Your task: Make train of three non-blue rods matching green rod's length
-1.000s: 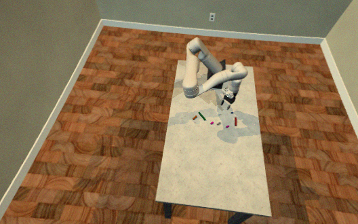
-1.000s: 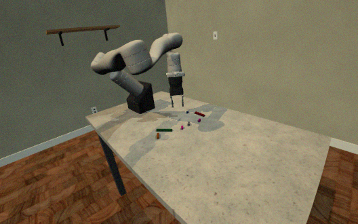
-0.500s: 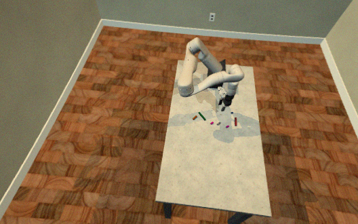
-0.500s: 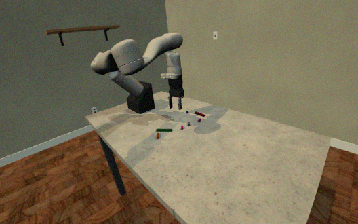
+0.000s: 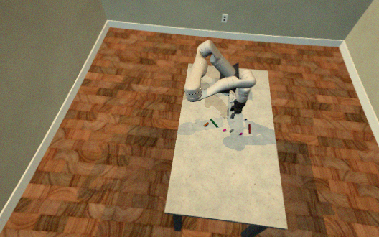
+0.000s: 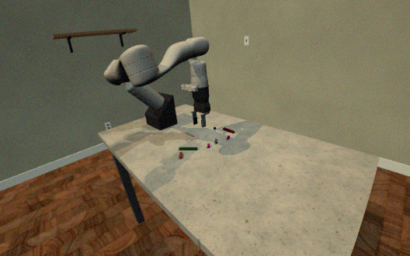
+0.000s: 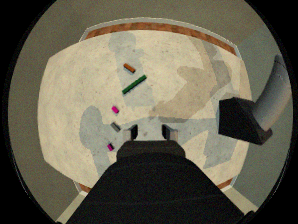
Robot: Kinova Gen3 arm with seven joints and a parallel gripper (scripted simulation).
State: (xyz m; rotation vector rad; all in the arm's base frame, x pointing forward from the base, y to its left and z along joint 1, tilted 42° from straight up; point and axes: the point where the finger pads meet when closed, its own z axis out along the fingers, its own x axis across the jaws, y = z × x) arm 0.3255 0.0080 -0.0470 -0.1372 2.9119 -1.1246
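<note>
My hand is 100 mm short of the grey rod, 70 mm above it and 10 mm to the right of it. Also, from my hand: red rod 130 mm to the left, 70 mm below, 60 mm ahead; green rod 110 mm to the right, 70 mm below, 50 mm ahead; small blue rod 110 mm to the left, 70 mm below, 20 mm behind.
</note>
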